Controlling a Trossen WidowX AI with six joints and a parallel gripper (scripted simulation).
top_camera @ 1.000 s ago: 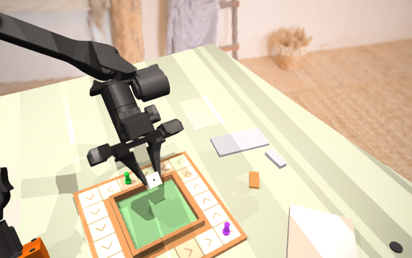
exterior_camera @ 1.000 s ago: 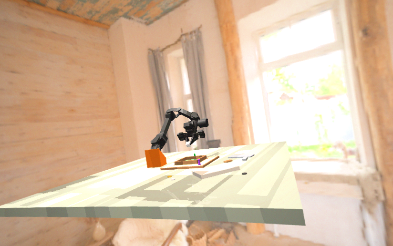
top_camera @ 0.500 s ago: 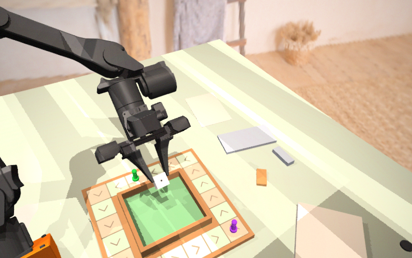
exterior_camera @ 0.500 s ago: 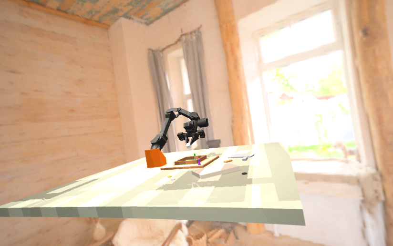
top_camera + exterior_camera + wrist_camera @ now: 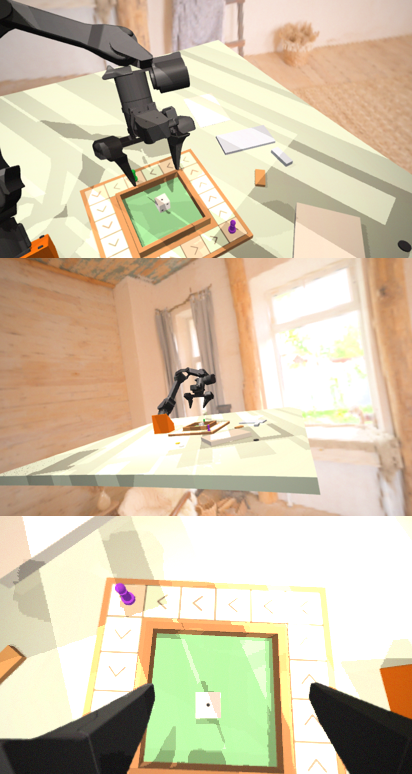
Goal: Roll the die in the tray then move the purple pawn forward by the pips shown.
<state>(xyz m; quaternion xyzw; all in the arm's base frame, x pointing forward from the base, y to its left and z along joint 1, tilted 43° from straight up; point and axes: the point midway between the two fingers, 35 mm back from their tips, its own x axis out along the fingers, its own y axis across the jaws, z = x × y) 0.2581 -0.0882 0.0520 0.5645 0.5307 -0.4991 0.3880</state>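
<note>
Right now the purple pawn is 9 cm ahead of my gripper tip, 13 cm to the right of it and 10 cm below it. Round my gripper tip: green pawn (12 cm to the left, 10 cm below); then green tray (13 cm below); then white die (1 cm ahead, 1 cm to the left, 11 cm below).
</note>
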